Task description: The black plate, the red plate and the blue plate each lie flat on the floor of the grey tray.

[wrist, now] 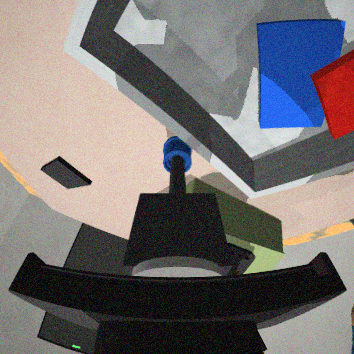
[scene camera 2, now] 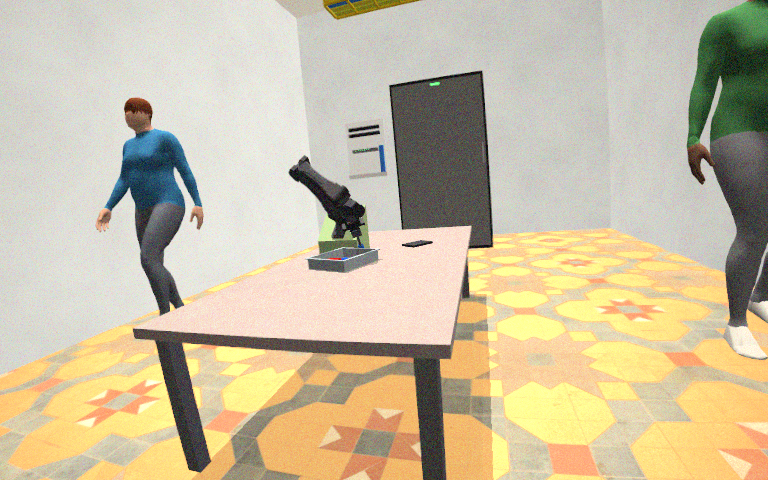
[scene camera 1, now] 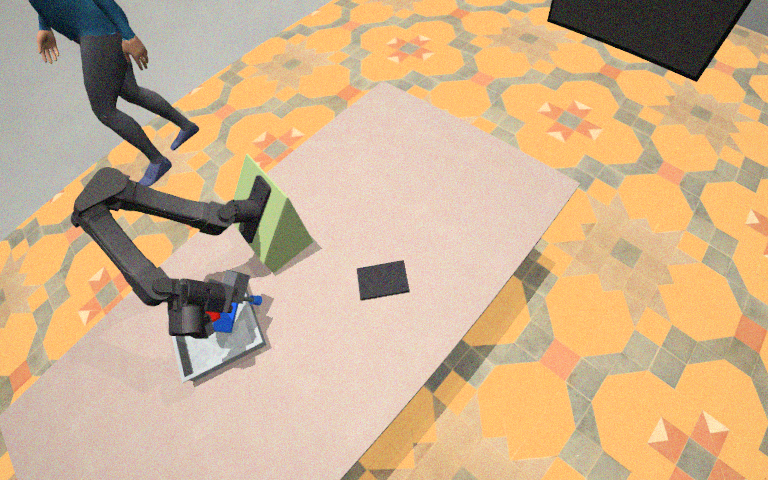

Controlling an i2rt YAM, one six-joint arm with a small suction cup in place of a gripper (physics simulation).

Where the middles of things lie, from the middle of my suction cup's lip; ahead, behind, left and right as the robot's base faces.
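The blue plate (wrist: 289, 51) is 40 mm below my suction cup, 40 mm behind it and 110 mm to the right of it. Counting from my suction cup still, I find the grey tray (scene camera 1: 197, 358) 20 mm below, 20 mm behind and 140 mm to the right, while the black plate (scene camera 1: 386, 279) is 40 mm below, 170 mm ahead and 310 mm to the left. As for the red plate (wrist: 326, 79), it is 30 mm below my suction cup, 90 mm behind it and 160 mm to the right of it.
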